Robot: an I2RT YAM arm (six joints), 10 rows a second.
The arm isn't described. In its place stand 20 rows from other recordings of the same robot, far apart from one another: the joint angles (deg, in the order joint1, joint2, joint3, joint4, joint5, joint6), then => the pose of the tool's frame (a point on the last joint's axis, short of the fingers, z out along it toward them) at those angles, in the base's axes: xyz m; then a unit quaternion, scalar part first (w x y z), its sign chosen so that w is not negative.
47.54 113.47 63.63 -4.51 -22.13 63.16 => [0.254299 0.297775 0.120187 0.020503 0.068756 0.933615 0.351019]
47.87 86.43 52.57 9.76 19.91 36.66 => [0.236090 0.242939 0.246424 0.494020 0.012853 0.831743 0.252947]
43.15 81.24 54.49 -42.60 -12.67 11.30 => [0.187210 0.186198 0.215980 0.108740 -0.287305 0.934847 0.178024]
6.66 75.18 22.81 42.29 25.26 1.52 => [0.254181 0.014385 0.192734 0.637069 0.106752 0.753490 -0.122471]
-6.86 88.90 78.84 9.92 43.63 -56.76 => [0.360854 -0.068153 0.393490 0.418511 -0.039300 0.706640 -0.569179]
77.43 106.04 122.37 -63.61 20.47 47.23 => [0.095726 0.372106 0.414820 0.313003 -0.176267 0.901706 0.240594]
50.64 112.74 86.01 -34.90 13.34 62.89 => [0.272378 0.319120 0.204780 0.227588 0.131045 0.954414 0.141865]
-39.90 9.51 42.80 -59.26 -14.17 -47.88 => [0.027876 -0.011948 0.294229 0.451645 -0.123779 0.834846 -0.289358]
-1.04 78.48 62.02 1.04 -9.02 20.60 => [0.324513 -0.000309 0.331280 0.584570 0.102094 0.787959 0.164244]
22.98 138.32 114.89 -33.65 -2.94 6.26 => [0.482963 0.206790 0.154725 0.267871 -0.146580 0.947458 0.095301]
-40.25 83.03 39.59 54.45 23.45 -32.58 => [0.228828 -0.212279 0.271025 0.531318 0.198116 0.610857 -0.552543]
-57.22 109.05 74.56 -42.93 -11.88 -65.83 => [0.204202 -0.303567 0.167538 0.142375 -0.085519 0.985003 -0.046747]
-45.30 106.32 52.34 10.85 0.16 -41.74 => [0.257918 -0.260774 0.129061 0.287509 0.029055 0.917051 -0.274794]
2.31 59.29 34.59 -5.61 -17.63 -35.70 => [0.225389 0.019883 0.238144 0.509233 -0.351231 0.785573 -0.013959]
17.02 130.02 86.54 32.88 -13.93 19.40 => [0.490440 0.159093 0.170662 0.573143 -0.061581 0.765166 0.286769]
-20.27 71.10 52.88 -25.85 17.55 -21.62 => [0.243479 -0.101364 0.268579 0.309911 0.048798 0.910604 -0.269024]
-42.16 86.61 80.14 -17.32 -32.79 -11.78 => [0.272153 -0.220418 0.367127 0.574213 0.061786 0.815928 -0.026906]
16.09 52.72 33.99 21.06 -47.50 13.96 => [0.193877 0.083241 0.305699 0.565365 -0.302249 0.628421 0.440563]
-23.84 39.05 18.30 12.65 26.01 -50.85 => [0.149441 -0.083104 0.234193 0.404573 -0.028446 0.750004 -0.522499]
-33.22 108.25 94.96 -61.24 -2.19 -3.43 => [0.322101 -0.209311 0.260691 0.133697 0.252177 0.958092 -0.024333]
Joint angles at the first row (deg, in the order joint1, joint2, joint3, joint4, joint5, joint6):
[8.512 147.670 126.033 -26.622 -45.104 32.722]
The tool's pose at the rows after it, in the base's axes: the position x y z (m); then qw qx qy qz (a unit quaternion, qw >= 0):
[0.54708 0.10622 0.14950 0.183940 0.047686 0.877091 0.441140]
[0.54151 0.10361 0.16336 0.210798 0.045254 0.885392 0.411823]
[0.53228 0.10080 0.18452 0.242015 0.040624 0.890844 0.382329]
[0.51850 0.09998 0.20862 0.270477 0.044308 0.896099 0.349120]
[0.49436 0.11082 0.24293 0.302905 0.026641 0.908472 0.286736]
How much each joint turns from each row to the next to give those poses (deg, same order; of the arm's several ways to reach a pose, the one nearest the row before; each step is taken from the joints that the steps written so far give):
[-0.067 -0.709 -0.290 -1.177 1.114 -0.885]
[0.011 -3.167 -2.659 0.261 4.043 -1.746]
[0.061 -4.533 -3.577 0.523 4.090 -1.740]
[0.410 -5.413 -4.179 0.199 4.899 -0.783]
[2.151 -6.888 -3.488 -3.062 8.205 -3.602]

